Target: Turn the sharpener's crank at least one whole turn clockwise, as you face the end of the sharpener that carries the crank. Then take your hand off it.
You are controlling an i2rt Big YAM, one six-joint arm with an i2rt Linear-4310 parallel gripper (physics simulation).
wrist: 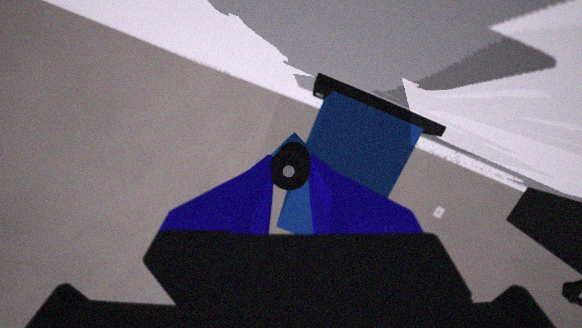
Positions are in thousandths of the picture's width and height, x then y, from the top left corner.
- my gripper: 501, 498
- round black knob: 508, 471
